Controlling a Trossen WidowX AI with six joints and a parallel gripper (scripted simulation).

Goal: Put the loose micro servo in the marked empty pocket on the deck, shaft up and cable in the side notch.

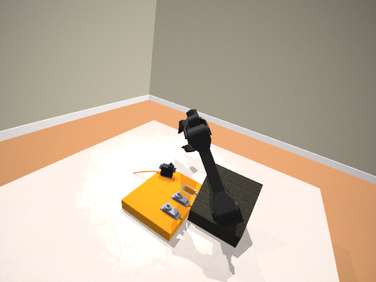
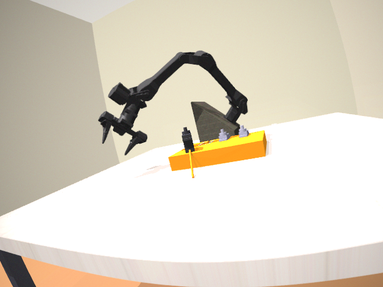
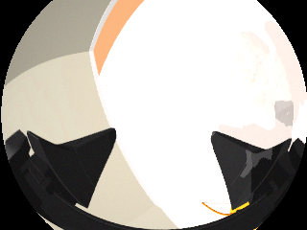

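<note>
The orange deck lies 33 cm to the left of my gripper tip, 11 cm behind it and 9 cm below it.
</note>
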